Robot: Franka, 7 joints.
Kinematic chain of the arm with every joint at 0, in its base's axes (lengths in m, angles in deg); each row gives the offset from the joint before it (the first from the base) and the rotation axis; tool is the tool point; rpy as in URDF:
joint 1: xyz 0 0 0.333 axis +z
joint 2: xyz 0 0 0 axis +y
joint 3: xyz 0 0 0.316 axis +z
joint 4: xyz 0.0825 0 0 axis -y
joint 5: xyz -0.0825 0 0.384 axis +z
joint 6: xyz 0 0 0 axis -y
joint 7: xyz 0.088 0 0 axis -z
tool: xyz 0 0 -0.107 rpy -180 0 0
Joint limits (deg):
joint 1: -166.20..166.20
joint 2: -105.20..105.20
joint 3: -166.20..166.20
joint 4: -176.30..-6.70
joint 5: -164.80..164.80
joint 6: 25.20..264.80
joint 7: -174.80..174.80
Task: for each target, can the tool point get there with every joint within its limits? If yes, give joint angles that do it. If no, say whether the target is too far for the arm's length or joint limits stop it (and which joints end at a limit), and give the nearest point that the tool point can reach.
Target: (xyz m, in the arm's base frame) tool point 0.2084 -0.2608 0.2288
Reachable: yes | joints 50.26 -16.17 -92.04 -149.17 131.89 193.20 101.33
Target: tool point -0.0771 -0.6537 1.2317
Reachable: no: too far | nearest point -0.0594 -0.5034 1.0251 | short by 0.256 m
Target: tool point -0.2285 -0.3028 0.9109
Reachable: yes | joints -30.52 28.50 -114.68 -84.33 -111.15 59.67 107.40
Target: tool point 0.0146 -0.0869 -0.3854
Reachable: no: joint limits stop it (at a limit: joint 2) | nearest point 0.0178 -0.1058 -0.3308 | short by 0.058 m
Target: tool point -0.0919 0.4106 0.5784
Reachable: yes | joints 10.46 -48.60 80.16 -137.77 47.85 245.66 72.84
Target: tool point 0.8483 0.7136 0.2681
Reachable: no: too far | nearest point 0.6554 0.5513 0.2829 | short by 0.253 m
